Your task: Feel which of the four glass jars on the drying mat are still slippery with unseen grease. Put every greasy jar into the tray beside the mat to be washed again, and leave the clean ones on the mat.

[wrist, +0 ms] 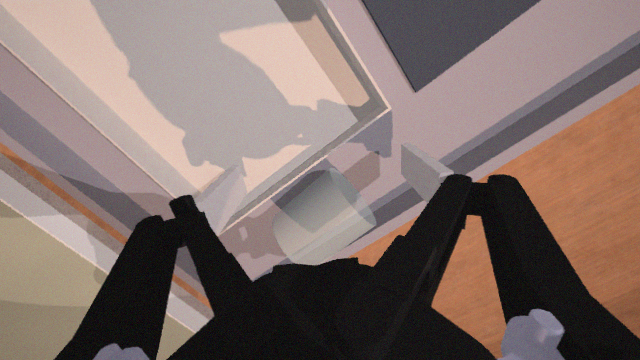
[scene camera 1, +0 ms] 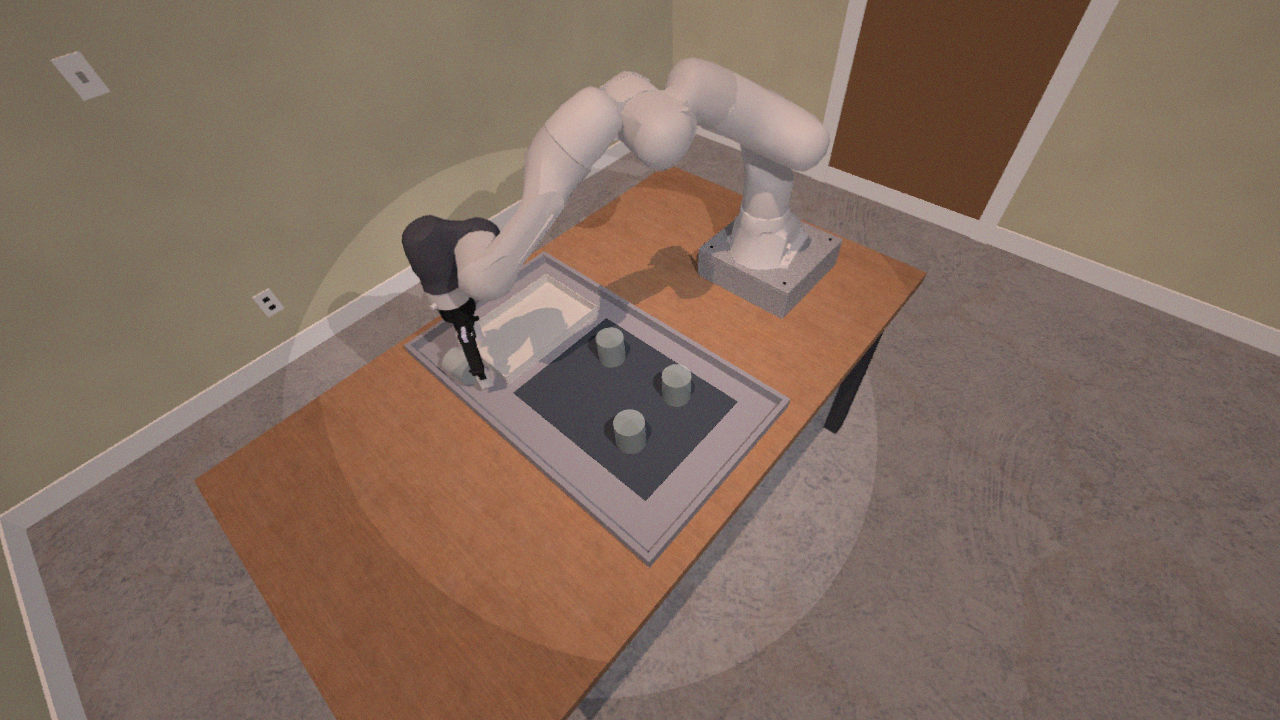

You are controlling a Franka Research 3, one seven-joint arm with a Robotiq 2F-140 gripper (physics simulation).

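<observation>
Three pale glass jars (scene camera 1: pixel 610 347) (scene camera 1: pixel 676 385) (scene camera 1: pixel 629 431) stand upright on the dark drying mat (scene camera 1: pixel 572 402) (wrist: pixel 450 35). A fourth jar (scene camera 1: pixel 456 365) (wrist: pixel 324 217) lies on its side outside the cream tray (scene camera 1: pixel 572 300) (wrist: pixel 250 90), between the tray's near end wall and the raised outer rim. The tray holds no jar. My gripper (wrist: pixel 320 169) is open and empty, low over the fallen jar, with its fingertips apart on either side of it in the wrist view. In the scene view the gripper partly hides this jar. Grease cannot be seen on any jar.
A grey-pink shallow surround with a raised rim (scene camera 1: pixel 716 353) (wrist: pixel 565 80) encloses the tray and mat on the wooden table (scene camera 1: pixel 429 510) (wrist: pixel 575 155). The robot base (scene camera 1: pixel 768 268) stands at the back right of the table. A wall rises beyond the tray side.
</observation>
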